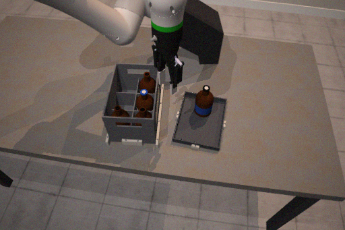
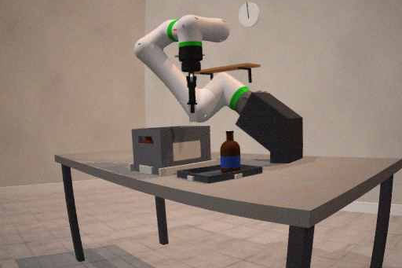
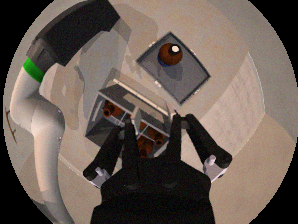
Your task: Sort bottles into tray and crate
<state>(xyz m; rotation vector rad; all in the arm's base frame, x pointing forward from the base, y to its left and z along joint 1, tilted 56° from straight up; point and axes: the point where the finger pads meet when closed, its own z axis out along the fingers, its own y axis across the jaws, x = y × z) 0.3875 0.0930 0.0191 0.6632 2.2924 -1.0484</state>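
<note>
Right now the grey crate is 10 mm ahead of my hand, 130 mm to the right of it and 140 mm below it. Also, from my hand: white-capped bottle 50 mm behind, 140 mm to the left, 140 mm below; then open bottle 90 mm behind, 100 mm to the right, 140 mm below; then dark tray 140 mm to the left, 210 mm below.
</note>
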